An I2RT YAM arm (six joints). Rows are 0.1 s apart.
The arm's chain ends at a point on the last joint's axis. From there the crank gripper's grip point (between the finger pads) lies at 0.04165 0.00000 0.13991 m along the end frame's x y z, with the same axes.
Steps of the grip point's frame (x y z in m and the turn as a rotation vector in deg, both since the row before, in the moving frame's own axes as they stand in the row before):
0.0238, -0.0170, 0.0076, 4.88, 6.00, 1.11
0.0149, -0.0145, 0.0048, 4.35, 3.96, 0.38
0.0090, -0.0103, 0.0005, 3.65, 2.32, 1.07
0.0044, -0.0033, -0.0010, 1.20, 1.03, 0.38
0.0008, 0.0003, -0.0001, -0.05, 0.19, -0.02
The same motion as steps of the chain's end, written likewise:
0.0093, -0.0063, 0.0132, 4.88, 6.00, 1.11
0.0053, -0.0043, 0.0084, 4.35, 3.96, 0.38
0.0033, -0.0023, 0.0026, 3.65, 2.32, 1.07
0.0019, -0.0007, -0.0002, 1.20, 1.03, 0.38
0.0003, 0.0002, 0.0000, -0.05, 0.19, -0.02

